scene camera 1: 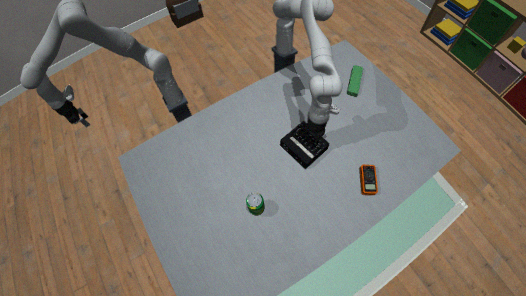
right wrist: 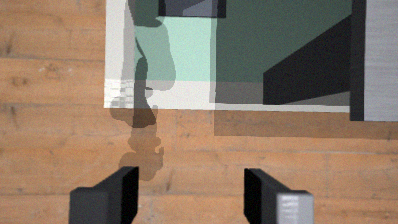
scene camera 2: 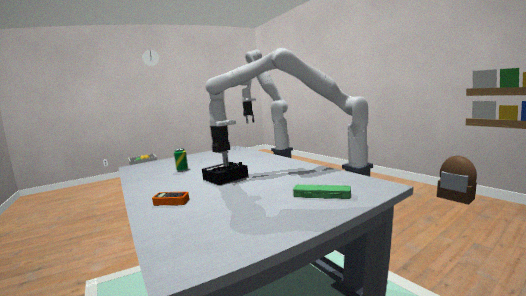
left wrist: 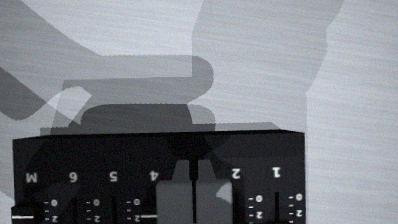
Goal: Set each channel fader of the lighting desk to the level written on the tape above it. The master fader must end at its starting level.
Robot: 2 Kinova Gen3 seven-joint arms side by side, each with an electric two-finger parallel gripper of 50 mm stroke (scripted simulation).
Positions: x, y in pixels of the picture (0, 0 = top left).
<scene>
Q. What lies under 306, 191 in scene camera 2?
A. A green block.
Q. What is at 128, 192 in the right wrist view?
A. The right gripper.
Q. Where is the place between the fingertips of the left gripper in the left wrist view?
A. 194, 182
</scene>
